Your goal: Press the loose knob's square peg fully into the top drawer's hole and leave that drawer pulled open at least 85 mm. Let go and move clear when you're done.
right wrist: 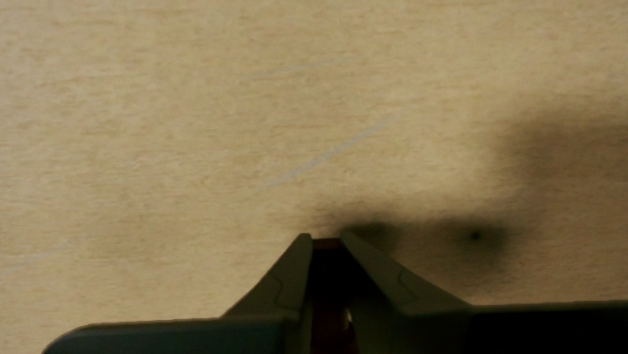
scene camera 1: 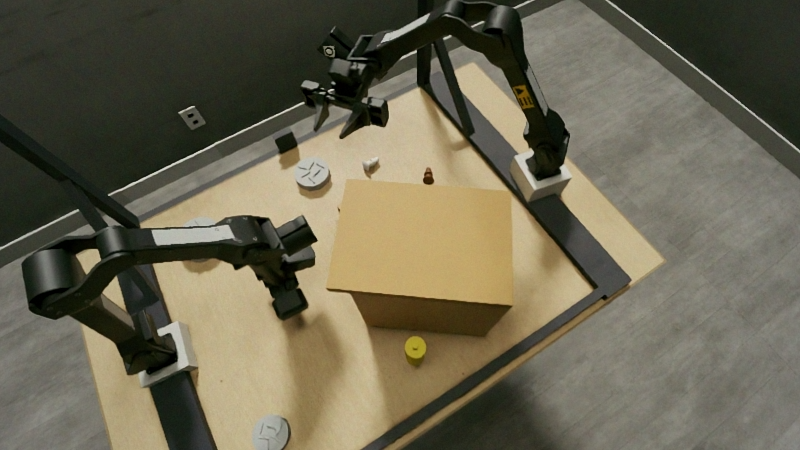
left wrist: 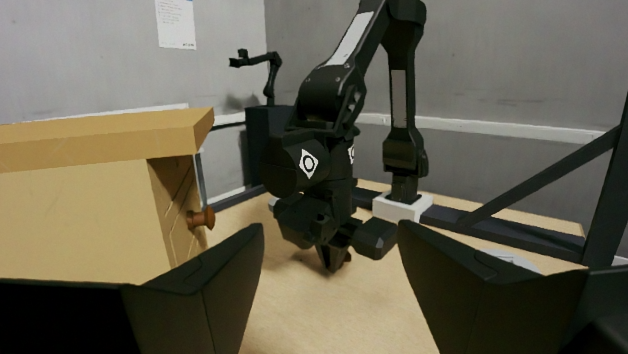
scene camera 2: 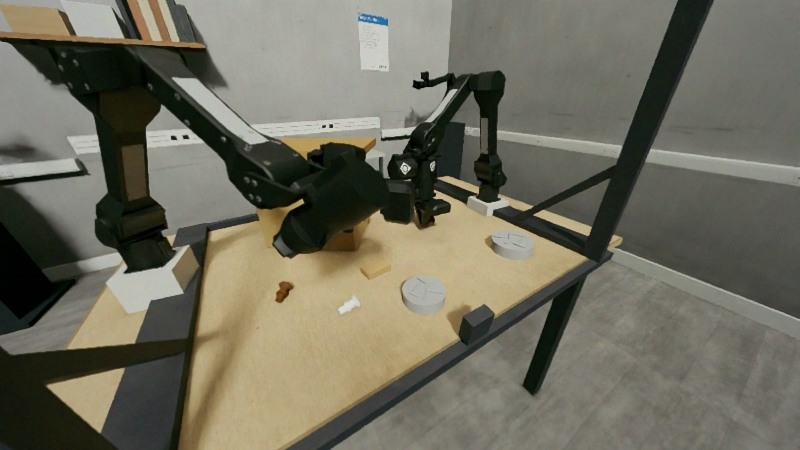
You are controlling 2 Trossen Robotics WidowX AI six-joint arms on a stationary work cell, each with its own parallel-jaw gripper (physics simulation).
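Places are measured from the left arm's base along level axes (x ahead, y left, z up), in millimetres.
Where they show: left gripper, fingertip midpoint: [scene camera 1: 327,134] [left wrist: 330,232]; right gripper, fingertip midpoint: [right wrist: 325,244] [scene camera 1: 289,286] [left wrist: 330,270] [scene camera 2: 422,224]; left arm's base, link origin: [scene camera 1: 543,166] [scene camera 2: 152,261]; right arm's base, link origin: [scene camera 1: 159,353] [left wrist: 403,197] [scene camera 2: 488,198].
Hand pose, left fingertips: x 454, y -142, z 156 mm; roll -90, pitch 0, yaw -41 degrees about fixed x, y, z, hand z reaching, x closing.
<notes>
Things, the pixels of their top centre, and the offset from my left fingertips.
- tan cabinet, top centre: [left wrist: 58,125] [scene camera 1: 423,237] [scene camera 2: 314,143] 90 mm back, 286 mm left, 31 mm up
- loose knob, top centre: [right wrist: 332,339] [left wrist: 338,250] 205 mm ahead, 196 mm left, 192 mm down
- brown turned piece, top centre: [scene camera 2: 280,285] [scene camera 1: 428,171] 212 mm back, 31 mm left, 206 mm down
- white piece, top centre: [scene camera 2: 348,298] [scene camera 1: 370,159] 88 mm back, 57 mm right, 206 mm down
- tan block, top centre: [scene camera 2: 375,266] 7 mm back, 42 mm left, 220 mm down
- black cube, top centre: [scene camera 2: 478,313] [scene camera 1: 281,133] 103 mm ahead, 198 mm right, 178 mm down
- yellow cylinder, top centre: [scene camera 1: 415,345] 24 mm back, 426 mm left, 84 mm down
The tan cabinet [scene camera 1: 419,240] [left wrist: 75,215] stands on the table. Its drawer front shows edge-on in the left wrist view with one brown knob [left wrist: 201,218] on it; the top drawer's hole is not visible and I cannot tell how far any drawer is out. My right gripper [left wrist: 330,270] [right wrist: 325,244] points down close over the table, in front of the drawer side, shut on the loose knob [right wrist: 327,244]. Its dark red square peg shows between the fingertips, the rest mostly hidden by the fingers. My left gripper [scene camera 1: 330,132] is open and empty, high above the table beyond the cabinet.
A brown turned piece [scene camera 1: 427,175] [scene camera 2: 283,291], a white piece [scene camera 1: 370,163] [scene camera 2: 349,305], a tan block [scene camera 2: 375,269], grey discs [scene camera 1: 312,173] [scene camera 2: 512,245] and a black cube [scene camera 1: 285,142] [scene camera 2: 476,324] lie around. A yellow cylinder [scene camera 1: 415,349] stands near the cabinet.
</notes>
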